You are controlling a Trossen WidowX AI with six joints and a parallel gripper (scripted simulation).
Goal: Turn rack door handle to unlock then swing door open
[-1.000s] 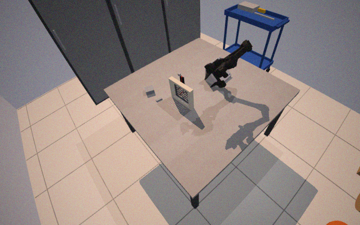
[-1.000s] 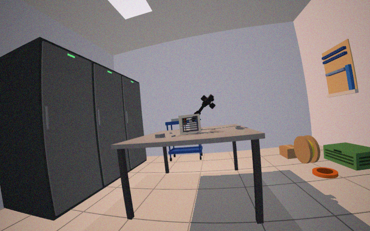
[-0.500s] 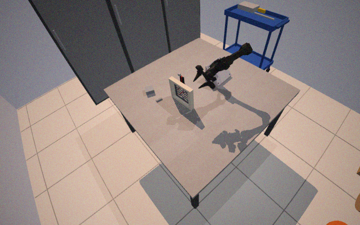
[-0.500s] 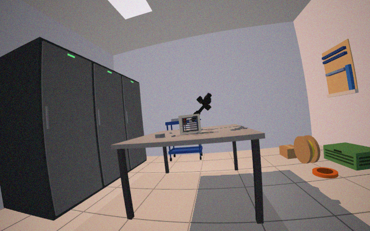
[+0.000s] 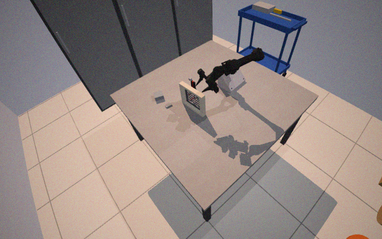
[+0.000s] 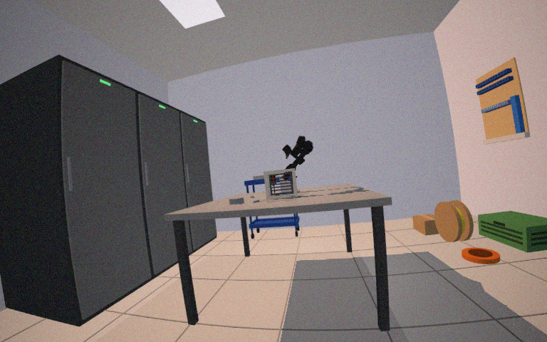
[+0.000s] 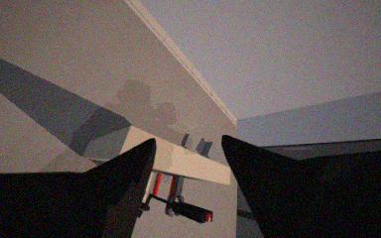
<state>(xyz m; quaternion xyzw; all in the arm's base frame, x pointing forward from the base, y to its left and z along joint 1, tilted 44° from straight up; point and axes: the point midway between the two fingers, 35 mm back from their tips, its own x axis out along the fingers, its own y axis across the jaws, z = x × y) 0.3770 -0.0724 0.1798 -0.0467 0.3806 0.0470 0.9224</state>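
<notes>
The door handle is 140 mm to the right of my gripper tip, 140 mm below it and 100 mm behind it. Also, from my gripper tip: flat grey piece 260 mm to the right, 260 mm below, 90 mm ahead.
</notes>
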